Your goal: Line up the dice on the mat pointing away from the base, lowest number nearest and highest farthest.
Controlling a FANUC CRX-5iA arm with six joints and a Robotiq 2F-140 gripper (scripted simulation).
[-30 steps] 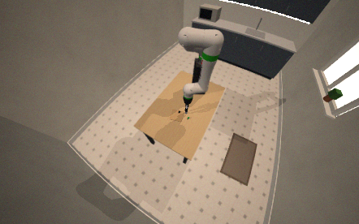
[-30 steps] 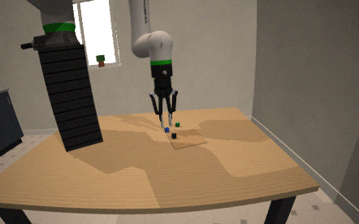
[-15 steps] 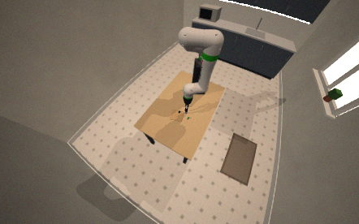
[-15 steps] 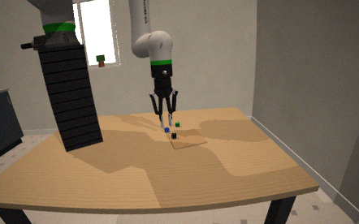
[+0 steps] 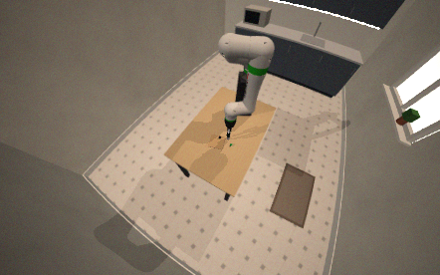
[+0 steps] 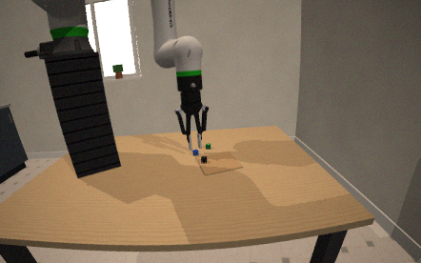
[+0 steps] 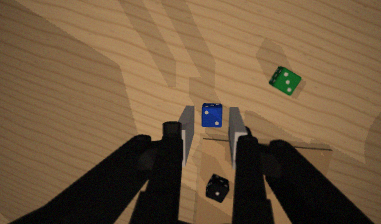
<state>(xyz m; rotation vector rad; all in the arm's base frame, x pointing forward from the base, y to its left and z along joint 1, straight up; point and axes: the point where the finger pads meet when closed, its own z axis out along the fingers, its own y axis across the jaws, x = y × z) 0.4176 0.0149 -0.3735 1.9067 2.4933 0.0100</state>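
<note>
My hand is 5 cm above the blue die. The rest, counted from my hand: black die: 3 cm ahead, 8 cm to the right, 5 cm below; green die: 6 cm ahead, 5 cm to the left, 5 cm below; tan mat: 8 cm ahead, 8 cm to the right, 6 cm below.
</note>
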